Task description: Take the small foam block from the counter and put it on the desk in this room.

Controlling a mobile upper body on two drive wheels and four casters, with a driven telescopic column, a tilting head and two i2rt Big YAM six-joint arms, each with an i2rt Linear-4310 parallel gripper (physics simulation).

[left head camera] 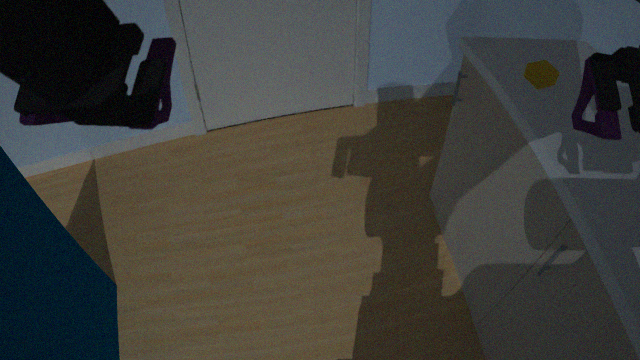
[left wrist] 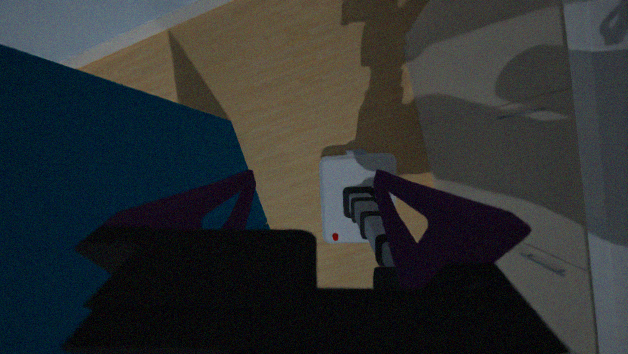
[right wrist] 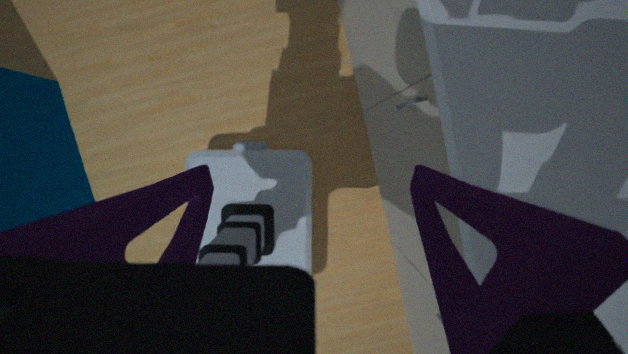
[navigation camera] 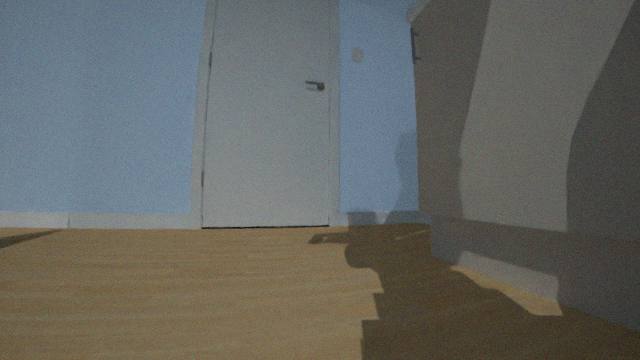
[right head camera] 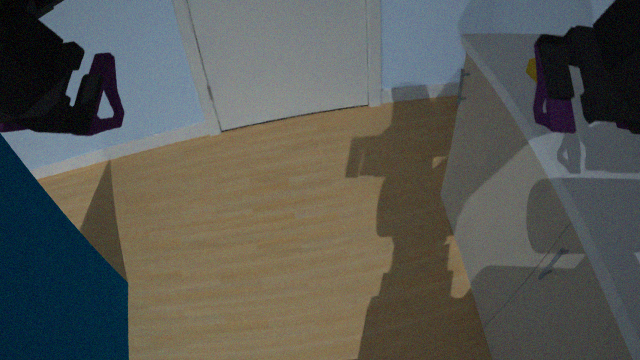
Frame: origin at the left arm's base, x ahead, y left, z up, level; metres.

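Seen in the pictures: left gripper, between the fingertips: (left head camera: 124, 112) (left wrist: 314, 176) (right head camera: 87, 119); right gripper, between the fingertips: (left head camera: 607, 124) (right wrist: 311, 176) (right head camera: 578, 117).
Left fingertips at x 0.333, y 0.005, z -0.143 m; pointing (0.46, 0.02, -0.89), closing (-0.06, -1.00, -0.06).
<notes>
A point is followed by its place in that frame.
The small foam block, yellow and six-sided in outline (left head camera: 541, 74) @[x 0.867, y -0.723, z -0.455 m] (right head camera: 531, 69) @[x 0.895, y -0.702, z -0.477 m], lies on the far part of the grey-white counter (left head camera: 500, 52) @[x 1.014, y -0.657, z -0.499 m] (right head camera: 505, 50) @[x 1.006, y -0.663, z -0.500 m] (left wrist: 580, 150) @[x 0.316, y -0.731, z -0.536 m] (right wrist: 490, 75) @[x 0.476, y -0.781, z -0.500 m] (navigation camera: 520, 125) @[x 0.743, y -0.647, z -1.044 m] at the right. In the right head camera view my right gripper partly hides it. My right gripper (right head camera: 602, 127) @[x 0.333, y -0.453, z -0.139 m] (right wrist: 311, 176) @[x 0.333, y -0.453, z -0.139 m] is open and empty, apart from the block, over the counter's side. My left gripper (left head camera: 87, 122) (right head camera: 47, 131) (left wrist: 314, 176) @[x 0.334, y 0.005, z -0.143 m] is open and empty at the left, far from the block. A dark blue surface (left head camera: 50, 275) @[x 0.443, y 0.705, z -0.885 m] (right head camera: 60, 275) @[x 0.433, y 0.702, z -0.893 m] (left wrist: 100, 140) @[x 0.429, y 0.701, z -0.509 m] (right wrist: 35, 140) @[x 0.363, y 0.684, z -1.187 m] shows at the left; whether it is the desk I cannot tell.
A closed door (left head camera: 275, 60) @[x 1.656, y 0.085, z -1.039 m] (right head camera: 285, 60) @[x 1.654, y 0.094, z -1.035 m] (navigation camera: 265, 125) @[x 1.648, y 0.120, z -0.780 m] in a light blue wall stands ahead. Wood floor (left head camera: 240, 225) @[x 1.015, y 0.198, z -1.410 m] (navigation camera: 175, 290) @[x 0.794, y 0.096, z -1.410 m] runs between the blue surface and the counter. My white base (left wrist: 335, 200) @[x 0.015, y -0.067, z -1.150 m] (right wrist: 290, 165) @[x 0.265, y -0.398, z -1.150 m] stands close beside the counter front, which has handles.
</notes>
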